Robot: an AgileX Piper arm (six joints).
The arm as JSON. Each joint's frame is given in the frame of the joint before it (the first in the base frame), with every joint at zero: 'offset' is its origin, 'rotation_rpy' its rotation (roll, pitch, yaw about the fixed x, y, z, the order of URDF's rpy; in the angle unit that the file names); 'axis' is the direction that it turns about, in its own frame. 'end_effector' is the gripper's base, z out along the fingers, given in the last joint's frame.
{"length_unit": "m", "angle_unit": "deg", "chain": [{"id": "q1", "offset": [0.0, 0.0, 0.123], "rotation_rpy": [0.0, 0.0, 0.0], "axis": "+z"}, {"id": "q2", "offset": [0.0, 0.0, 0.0], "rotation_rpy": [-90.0, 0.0, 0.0], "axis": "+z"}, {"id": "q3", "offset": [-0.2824, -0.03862, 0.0], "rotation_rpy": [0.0, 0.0, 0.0], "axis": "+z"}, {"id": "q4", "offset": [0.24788, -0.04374, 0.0], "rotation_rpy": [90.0, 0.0, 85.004], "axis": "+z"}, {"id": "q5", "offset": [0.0, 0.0, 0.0], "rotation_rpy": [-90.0, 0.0, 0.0], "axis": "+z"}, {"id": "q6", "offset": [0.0, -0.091, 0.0], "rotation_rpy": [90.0, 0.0, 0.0], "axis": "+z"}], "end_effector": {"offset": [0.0, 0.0, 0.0], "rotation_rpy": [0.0, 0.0, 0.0]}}
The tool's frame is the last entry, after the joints.
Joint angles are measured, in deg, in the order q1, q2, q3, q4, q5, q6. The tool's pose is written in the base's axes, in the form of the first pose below.
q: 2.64 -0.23 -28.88 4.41 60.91 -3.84
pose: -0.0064 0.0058 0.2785; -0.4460 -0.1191 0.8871; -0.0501 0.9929 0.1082; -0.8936 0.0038 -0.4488
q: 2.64 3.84 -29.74 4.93 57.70 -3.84
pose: 0.0055 0.0069 0.2873; -0.4465 -0.1201 0.8867; -0.0415 0.9927 0.1136; -0.8938 0.0139 -0.4483
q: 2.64 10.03 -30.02 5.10 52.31 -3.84
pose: 0.0270 0.0077 0.2945; -0.4554 -0.1141 0.8829; -0.0335 0.9932 0.1111; -0.8896 0.0210 -0.4562
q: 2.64 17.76 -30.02 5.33 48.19 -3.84
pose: 0.0534 0.0088 0.2948; -0.5111 -0.1079 0.8527; -0.0285 0.9937 0.1086; -0.8590 0.0313 -0.5110
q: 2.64 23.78 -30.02 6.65 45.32 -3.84
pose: 0.0737 0.0109 0.2921; -0.5586 -0.1059 0.8226; -0.0110 0.9927 0.1204; -0.8293 0.0582 -0.5557
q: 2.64 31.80 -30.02 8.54 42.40 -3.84
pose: 0.0994 0.0137 0.2838; -0.6316 -0.0964 0.7693; 0.0141 0.9906 0.1357; -0.7752 0.0966 -0.6243
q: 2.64 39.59 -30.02 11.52 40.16 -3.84
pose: 0.1228 0.0174 0.2718; -0.7053 -0.0766 0.7047; 0.0542 0.9854 0.1614; -0.7068 0.1521 -0.6909
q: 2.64 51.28 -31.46 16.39 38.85 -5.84
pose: 0.1551 0.0233 0.2535; -0.8055 -0.0543 0.5901; 0.0840 0.9753 0.2044; -0.5866 0.2142 -0.7810
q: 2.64 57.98 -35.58 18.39 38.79 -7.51
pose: 0.1793 0.0263 0.2561; -0.8290 -0.0583 0.5562; 0.0817 0.9713 0.2235; -0.5533 0.2307 -0.8004
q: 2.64 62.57 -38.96 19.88 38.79 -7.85
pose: 0.1978 0.0285 0.2588; -0.8400 -0.0501 0.5402; 0.0955 0.9665 0.2382; -0.5341 0.2517 -0.8071
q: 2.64 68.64 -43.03 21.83 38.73 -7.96
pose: 0.2222 0.0314 0.2579; -0.8570 -0.0310 0.5144; 0.1194 0.9591 0.2566; -0.5013 0.2813 -0.8183
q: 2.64 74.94 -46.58 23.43 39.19 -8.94
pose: 0.2453 0.0342 0.2501; -0.8827 -0.0222 0.4695; 0.1213 0.9543 0.2732; -0.4541 0.2981 -0.8396
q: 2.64 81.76 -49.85 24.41 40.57 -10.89
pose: 0.2671 0.0368 0.2348; -0.9176 -0.0290 0.3964; 0.0941 0.9532 0.2873; -0.3862 0.3010 -0.8719
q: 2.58 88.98 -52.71 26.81 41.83 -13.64
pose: 0.2876 0.0404 0.2132; -0.9489 -0.0309 0.3140; 0.0735 0.9462 0.3153; -0.3068 0.3222 -0.8956
